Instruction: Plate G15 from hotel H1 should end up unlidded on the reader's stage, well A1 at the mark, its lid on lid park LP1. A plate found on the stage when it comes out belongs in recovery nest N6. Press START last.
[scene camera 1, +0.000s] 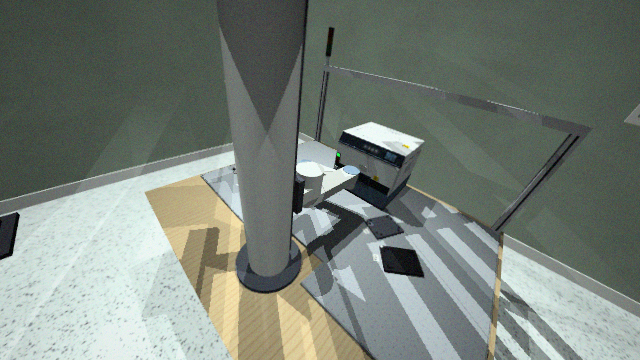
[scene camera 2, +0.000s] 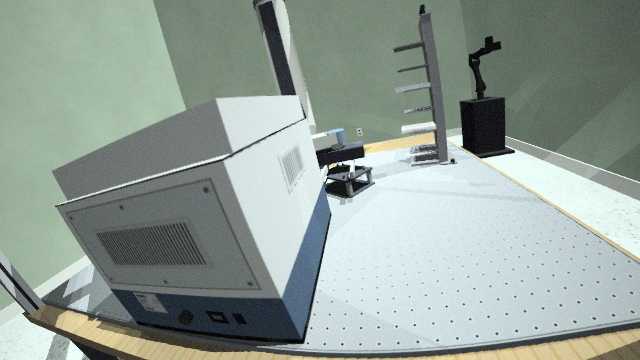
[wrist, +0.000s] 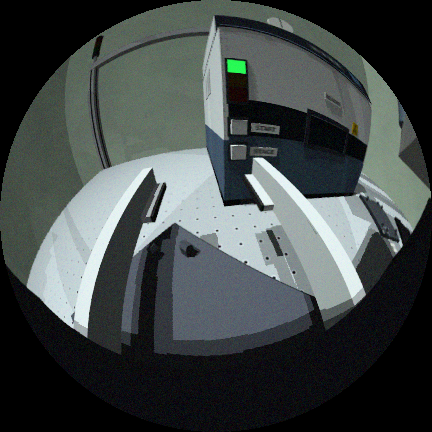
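Seen in the pictures: gripper, between the fingertips: (scene camera 2: 336, 178) (wrist: 202, 170); arm's base, origin of its link: (scene camera 1: 269, 261).
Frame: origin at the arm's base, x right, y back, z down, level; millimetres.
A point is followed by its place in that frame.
Note:
The reader (scene camera 1: 381, 150) @(x 50, y -635, z -329 mm) (scene camera 2: 260, 210) @(x -206, y -956, z -218 mm) (wrist: 295, 75) @(x -97, y -614, z -221 mm) shows a green lamp (wrist: 236, 66) @(x -179, y -610, z -211 mm). On its front in the wrist view are the START button (wrist: 239, 127) @(x -179, y -604, z -129 mm) and, below it, the STAGE button (wrist: 238, 152) @(x -179, y -604, z -97 mm). The reader's door (wrist: 326, 132) @(x -25, y -616, z -145 mm) looks dark and closed; no stage shows outside it. My gripper (wrist: 202, 170) @(x -223, y -551, z -98 mm) is shut to its narrow spacing with nothing between the fingers, low over a dark raised stand (scene camera 2: 354, 173) (wrist: 235, 305) @(x -213, y -456, z -73 mm) and facing the buttons. The hotel (scene camera 2: 434, 90) @(x -590, y -343, z -279 mm) holds several plates or shelves; labels such as G15 are unreadable.
A dark flat plate-like holder (scene camera 1: 385, 226) @(x 239, y -516, z -23 mm) and a black square pad (scene camera 1: 401, 261) @(x 381, y -383, z -25 mm) lie on the bench before the reader. A frame (scene camera 1: 450, 97) @(x 183, y -1004, z -597 mm) stands behind. A small black arm on a black pedestal (scene camera 2: 483, 125) stands beyond the hotel.

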